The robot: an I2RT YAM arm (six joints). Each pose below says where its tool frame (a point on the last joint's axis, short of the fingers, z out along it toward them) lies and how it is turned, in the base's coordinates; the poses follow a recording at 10 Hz.
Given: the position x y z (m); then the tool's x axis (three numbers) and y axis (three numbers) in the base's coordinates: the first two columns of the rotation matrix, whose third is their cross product.
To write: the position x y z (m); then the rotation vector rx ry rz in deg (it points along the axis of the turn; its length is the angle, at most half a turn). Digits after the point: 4 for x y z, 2 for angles.
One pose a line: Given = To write
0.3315 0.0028 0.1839 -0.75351 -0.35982 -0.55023 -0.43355 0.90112 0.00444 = 0.3315 0.0028 0.1839 -32.63 143.52 10.13
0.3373 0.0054 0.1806 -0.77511 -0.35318 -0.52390 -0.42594 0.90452 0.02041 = 0.3373 0.0054 0.1806 -32.11 145.55 10.69
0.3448 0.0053 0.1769 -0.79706 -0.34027 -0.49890 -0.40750 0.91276 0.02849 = 0.3448 0.0053 0.1769 -30.85 147.52 10.50
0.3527 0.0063 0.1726 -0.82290 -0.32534 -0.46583 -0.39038 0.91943 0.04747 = 0.3527 0.0063 0.1726 -29.61 150.02 11.10
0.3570 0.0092 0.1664 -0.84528 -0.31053 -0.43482 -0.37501 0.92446 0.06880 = 0.3570 0.0092 0.1664 -28.47 152.31 12.04
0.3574 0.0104 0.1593 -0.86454 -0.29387 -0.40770 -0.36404 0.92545 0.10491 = 0.3574 0.0104 0.1593 -27.46 154.30 14.36
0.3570 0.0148 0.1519 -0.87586 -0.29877 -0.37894 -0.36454 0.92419 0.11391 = 0.3570 0.0148 0.1519 -27.84 156.08 14.77
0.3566 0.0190 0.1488 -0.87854 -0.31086 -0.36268 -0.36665 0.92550 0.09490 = 0.3566 0.0190 0.1488 -28.50 156.96 13.09
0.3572 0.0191 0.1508 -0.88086 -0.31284 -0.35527 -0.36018 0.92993 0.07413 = 0.3572 0.0191 0.1508 -28.30 157.36 11.24
